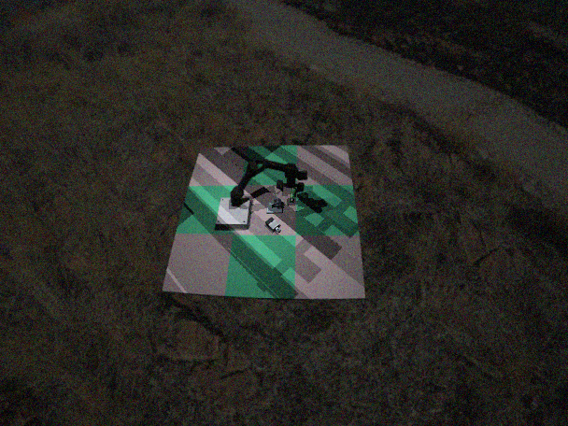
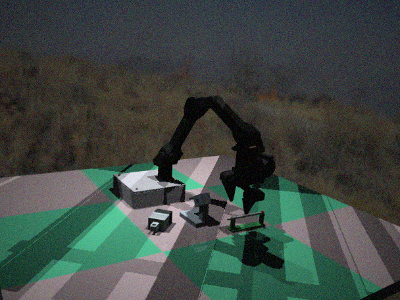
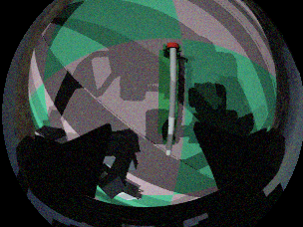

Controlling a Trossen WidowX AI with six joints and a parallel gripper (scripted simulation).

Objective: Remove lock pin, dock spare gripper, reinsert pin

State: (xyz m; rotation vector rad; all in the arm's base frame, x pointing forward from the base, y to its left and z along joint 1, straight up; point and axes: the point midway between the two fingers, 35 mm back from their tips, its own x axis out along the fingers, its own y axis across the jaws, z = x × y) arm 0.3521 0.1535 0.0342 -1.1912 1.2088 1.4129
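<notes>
The green cradle lies 20 mm ahead of my gripper tip, 30 mm to the left of it and 50 mm below it. The rest, counted from my gripper tip: spare gripper 50 mm behind, 260 mm to the right, 50 mm below; then mount socket 80 mm behind, 110 mm to the right, 20 mm below.
</notes>
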